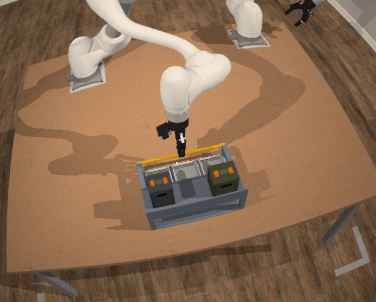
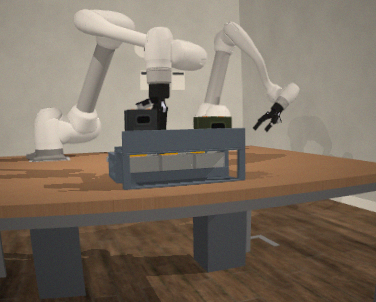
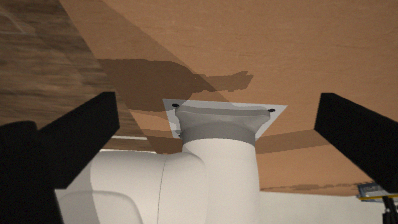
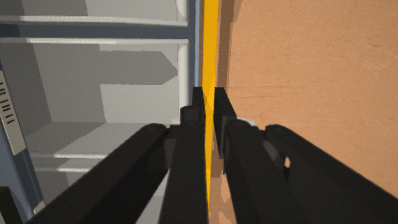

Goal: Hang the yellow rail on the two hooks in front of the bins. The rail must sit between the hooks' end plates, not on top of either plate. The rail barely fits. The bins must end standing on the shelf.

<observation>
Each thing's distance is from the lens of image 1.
blue-grey shelf (image 1: 196,189): 1.35 m
</observation>
